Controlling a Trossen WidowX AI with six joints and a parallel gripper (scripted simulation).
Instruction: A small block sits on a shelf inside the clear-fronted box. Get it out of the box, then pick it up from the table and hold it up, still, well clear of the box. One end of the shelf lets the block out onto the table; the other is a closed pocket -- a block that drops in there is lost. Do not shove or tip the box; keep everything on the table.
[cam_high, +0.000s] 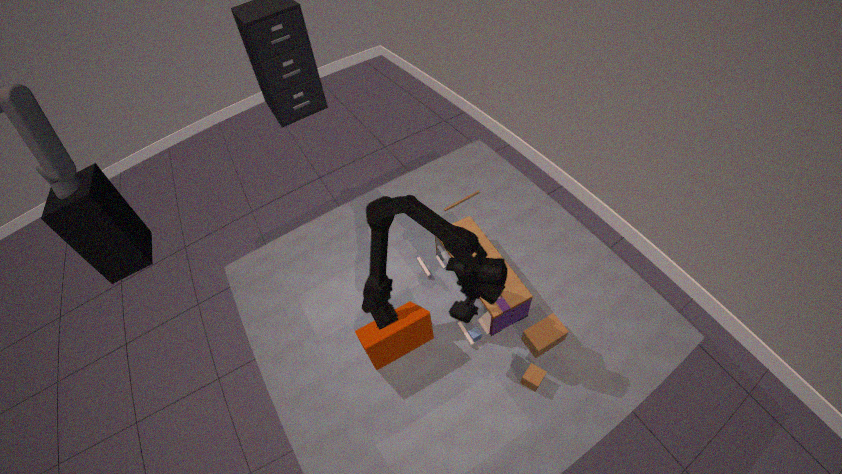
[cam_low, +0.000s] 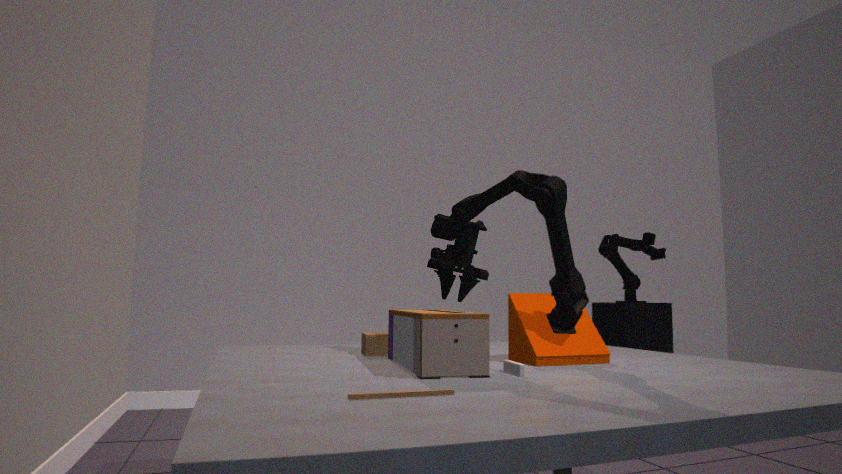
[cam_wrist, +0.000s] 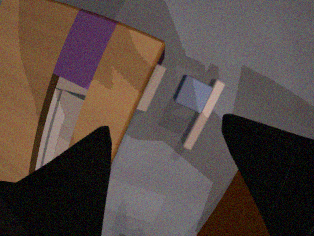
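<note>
The bluish block lies 3 cm behind my gripper tip, 2 cm to the right of it and 14 cm below it. The rest, counted from my gripper tip: thin wooden stick (26 cm ahead, 52 cm to the left, 15 cm below); then box (6 cm ahead, 15 cm to the left, 9 cm below).
</note>
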